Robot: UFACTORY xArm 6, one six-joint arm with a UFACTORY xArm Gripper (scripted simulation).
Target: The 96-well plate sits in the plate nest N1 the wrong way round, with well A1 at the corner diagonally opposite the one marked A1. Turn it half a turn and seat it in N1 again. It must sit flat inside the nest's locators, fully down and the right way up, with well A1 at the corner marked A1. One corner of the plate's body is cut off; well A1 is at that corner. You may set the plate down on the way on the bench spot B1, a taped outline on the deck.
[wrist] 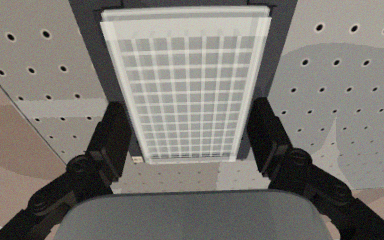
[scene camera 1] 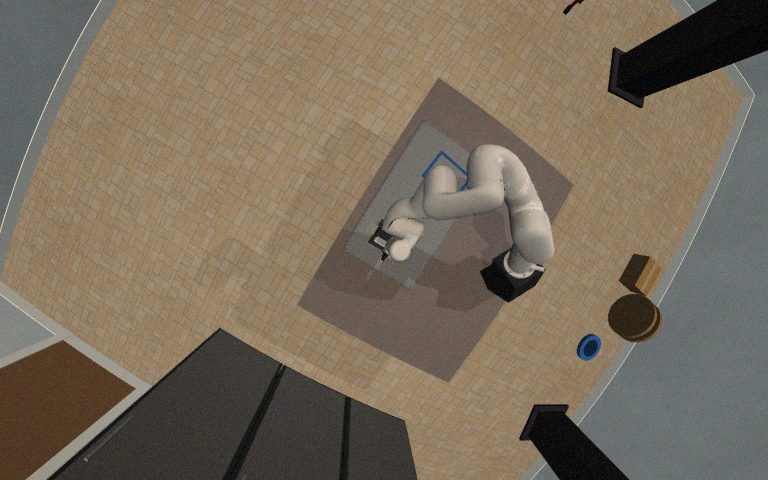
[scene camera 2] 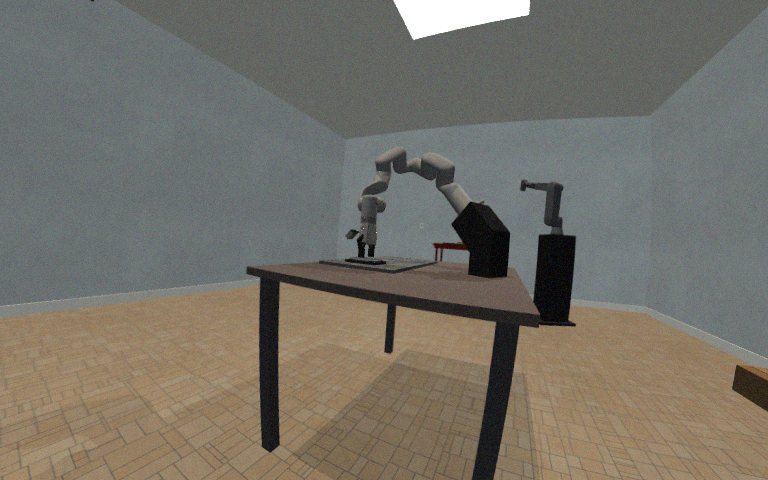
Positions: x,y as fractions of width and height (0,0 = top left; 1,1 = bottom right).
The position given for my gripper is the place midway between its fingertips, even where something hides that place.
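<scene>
Through the wrist camera I see my own gripper (wrist: 0.49,0.48). A 96-well plate (wrist: 0.48,0.45) is there for me to see as well.
</scene>
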